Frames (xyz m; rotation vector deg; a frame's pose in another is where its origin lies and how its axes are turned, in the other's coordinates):
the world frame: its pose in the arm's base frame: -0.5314 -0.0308 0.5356 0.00 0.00 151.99
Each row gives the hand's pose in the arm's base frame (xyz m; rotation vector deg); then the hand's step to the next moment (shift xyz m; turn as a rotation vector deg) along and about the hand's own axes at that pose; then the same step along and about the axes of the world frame.
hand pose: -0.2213 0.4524 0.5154 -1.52 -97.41 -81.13
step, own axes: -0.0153 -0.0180 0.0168 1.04 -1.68 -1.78
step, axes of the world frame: 0.0162 -0.0081 -0.0226 -0.80 2.42 -0.75
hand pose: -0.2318 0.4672 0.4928 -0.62 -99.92 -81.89
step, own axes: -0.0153 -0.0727 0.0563 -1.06 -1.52 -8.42
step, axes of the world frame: 0.0659 0.0037 -0.0658 -7.53 3.67 -2.05
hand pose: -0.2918 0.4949 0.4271 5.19 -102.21 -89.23
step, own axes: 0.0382 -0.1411 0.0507 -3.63 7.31 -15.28
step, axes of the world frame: 0.0940 0.0656 -0.1039 -16.75 1.12 4.28
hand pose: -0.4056 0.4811 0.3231 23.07 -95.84 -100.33
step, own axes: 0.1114 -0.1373 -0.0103 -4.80 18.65 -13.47
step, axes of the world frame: 0.0554 0.1282 -0.1089 -17.75 -2.47 15.20
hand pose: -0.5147 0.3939 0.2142 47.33 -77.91 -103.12
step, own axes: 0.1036 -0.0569 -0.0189 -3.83 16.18 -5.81
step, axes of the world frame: 0.0026 0.0995 -0.0665 -9.68 -2.15 14.56
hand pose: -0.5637 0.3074 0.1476 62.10 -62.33 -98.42
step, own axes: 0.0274 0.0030 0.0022 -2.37 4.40 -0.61
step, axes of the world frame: -0.0035 0.0273 -0.0030 -1.50 -1.63 4.52
